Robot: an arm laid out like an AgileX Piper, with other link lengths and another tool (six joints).
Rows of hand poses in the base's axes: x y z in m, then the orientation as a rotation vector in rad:
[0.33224, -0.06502, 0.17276, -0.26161, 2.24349, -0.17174]
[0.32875, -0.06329, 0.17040, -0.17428, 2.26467, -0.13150]
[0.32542, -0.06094, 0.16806, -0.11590, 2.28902, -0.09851]
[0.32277, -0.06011, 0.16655, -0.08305, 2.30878, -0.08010]
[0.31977, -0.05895, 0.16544, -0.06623, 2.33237, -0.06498]
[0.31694, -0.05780, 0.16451, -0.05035, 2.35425, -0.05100]
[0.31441, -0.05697, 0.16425, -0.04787, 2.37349, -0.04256]
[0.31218, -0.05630, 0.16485, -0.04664, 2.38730, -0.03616]
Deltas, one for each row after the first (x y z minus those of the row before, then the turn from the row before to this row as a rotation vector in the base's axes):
[-0.00349, 0.00173, -0.00236, 0.05877, 0.01227, -0.05115]
[-0.00333, 0.00235, -0.00234, 0.04322, 0.02005, -0.03299]
[-0.00265, 0.00083, -0.00151, 0.02397, 0.01793, -0.01889]
[-0.00300, 0.00116, -0.00111, 0.01627, 0.02284, -0.00845]
[-0.00283, 0.00115, -0.00093, 0.01499, 0.02131, -0.00799]
[-0.00253, 0.00083, -0.00026, 0.00684, 0.01917, 0.00015]
[-0.00223, 0.00067, 0.00060, 0.00496, 0.01379, 0.00060]

